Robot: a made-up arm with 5 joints.
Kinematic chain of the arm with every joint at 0, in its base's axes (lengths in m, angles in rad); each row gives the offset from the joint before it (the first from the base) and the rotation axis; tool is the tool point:
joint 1: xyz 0 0 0.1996 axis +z
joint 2: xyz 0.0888 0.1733 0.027 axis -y
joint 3: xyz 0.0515 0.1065 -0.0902 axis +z
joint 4: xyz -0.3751 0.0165 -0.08 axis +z
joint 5: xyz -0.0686 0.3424 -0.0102 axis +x
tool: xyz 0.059 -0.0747 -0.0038
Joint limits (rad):
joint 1: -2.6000..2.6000
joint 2: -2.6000..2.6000
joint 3: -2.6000..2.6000
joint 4: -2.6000..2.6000
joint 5: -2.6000..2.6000
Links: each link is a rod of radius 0.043 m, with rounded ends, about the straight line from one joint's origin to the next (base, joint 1, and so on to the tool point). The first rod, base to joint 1, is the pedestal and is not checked.
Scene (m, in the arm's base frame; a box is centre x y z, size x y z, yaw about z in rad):
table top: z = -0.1
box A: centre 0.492 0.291 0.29 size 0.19 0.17 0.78 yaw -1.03
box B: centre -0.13 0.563 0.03 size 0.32 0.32 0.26 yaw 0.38
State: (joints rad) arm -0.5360 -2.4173 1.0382 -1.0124 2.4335
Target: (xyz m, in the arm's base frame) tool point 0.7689 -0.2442 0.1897
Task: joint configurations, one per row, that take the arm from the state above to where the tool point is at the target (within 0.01 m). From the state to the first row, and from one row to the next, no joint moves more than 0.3 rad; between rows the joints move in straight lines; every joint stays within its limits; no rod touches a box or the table.
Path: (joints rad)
1: -0.8255 -2.4478 0.9856 -0.8864 2.4612
2: -1.1149 -2.4782 0.9329 -0.7604 2.4890
3: -1.4044 -2.5087 0.8803 -0.6345 2.5168
4: -1.6939 -2.5391 0.8277 -0.5085 2.5445
5: -1.9834 -2.5696 0.7750 -0.3825 2.5722
6: -2.2728 -2.6000 0.7224 -0.2565 2.6000
7: -2.2264 -2.4102 0.4517 -0.2457 2.6000
8: -2.1800 -2.2204 0.1809 -0.2348 2.6000
9: -2.1336 -2.0305 -0.0898 -0.2240 2.6000
10: -2.0872 -1.8407 -0.3606 -0.2131 2.6000
11: -2.0408 -1.6509 -0.6313 -0.2023 2.6000

